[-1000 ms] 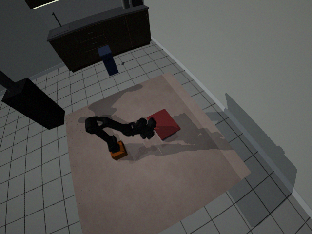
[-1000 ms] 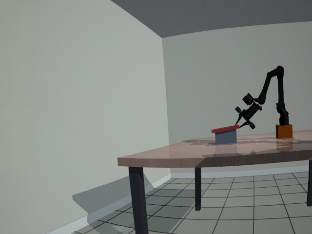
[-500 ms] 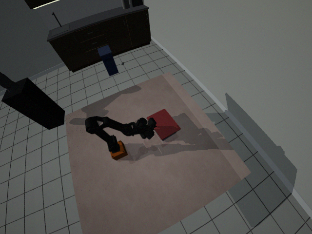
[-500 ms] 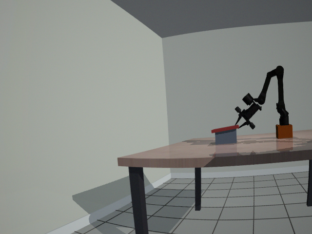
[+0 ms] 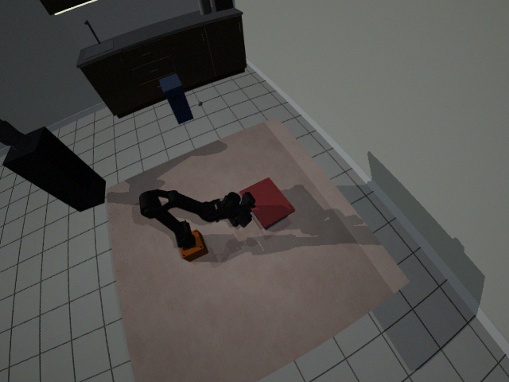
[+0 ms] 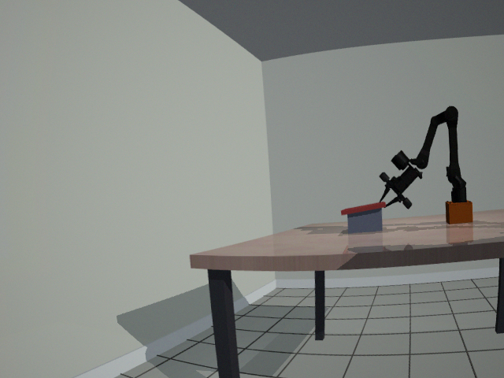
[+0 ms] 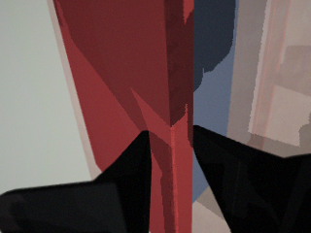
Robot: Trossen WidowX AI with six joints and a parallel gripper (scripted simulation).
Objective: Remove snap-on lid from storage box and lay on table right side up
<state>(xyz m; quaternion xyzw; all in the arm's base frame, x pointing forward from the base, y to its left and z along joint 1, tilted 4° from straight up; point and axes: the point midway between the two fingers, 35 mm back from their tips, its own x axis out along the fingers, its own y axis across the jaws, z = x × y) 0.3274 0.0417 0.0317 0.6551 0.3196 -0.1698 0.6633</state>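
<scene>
Right now my gripper tip is 80 mm short of the red lid and 10 mm to the right of it. From my gripper tip the other things lie so: storage box 70 mm ahead, 10 mm to the left, 50 mm below.
</scene>
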